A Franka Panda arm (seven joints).
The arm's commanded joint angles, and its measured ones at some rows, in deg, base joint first. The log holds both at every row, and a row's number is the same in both.
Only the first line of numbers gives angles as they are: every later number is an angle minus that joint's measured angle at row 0.
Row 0, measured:
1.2, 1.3, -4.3, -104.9, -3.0, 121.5, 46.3
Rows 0 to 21, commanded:
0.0, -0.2, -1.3, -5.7, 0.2, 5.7, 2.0
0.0, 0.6, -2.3, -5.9, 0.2, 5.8, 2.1
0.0, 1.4, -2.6, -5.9, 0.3, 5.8, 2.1
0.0, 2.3, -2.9, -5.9, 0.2, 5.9, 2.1
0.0, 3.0, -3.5, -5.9, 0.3, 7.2, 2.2
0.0, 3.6, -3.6, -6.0, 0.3, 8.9, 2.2
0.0, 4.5, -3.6, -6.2, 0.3, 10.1, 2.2
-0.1, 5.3, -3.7, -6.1, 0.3, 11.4, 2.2
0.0, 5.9, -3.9, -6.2, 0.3, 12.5, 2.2
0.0, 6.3, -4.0, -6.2, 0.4, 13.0, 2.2
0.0, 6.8, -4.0, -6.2, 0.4, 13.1, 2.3
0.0, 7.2, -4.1, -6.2, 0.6, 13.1, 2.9
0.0, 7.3, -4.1, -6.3, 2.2, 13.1, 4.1
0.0, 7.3, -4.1, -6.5, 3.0, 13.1, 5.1
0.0, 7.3, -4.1, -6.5, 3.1, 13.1, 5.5
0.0, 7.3, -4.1, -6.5, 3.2, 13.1, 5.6
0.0, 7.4, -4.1, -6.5, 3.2, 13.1, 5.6
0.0, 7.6, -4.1, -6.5, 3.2, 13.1, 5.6
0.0, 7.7, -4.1, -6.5, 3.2, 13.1, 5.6
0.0, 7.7, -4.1, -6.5, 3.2, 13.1, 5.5
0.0, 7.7, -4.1, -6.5, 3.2, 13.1, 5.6
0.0, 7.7, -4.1, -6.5, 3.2, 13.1, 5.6
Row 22, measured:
-0.1, 7.7, -4.2, -5.9, 2.5, 12.2, 5.1
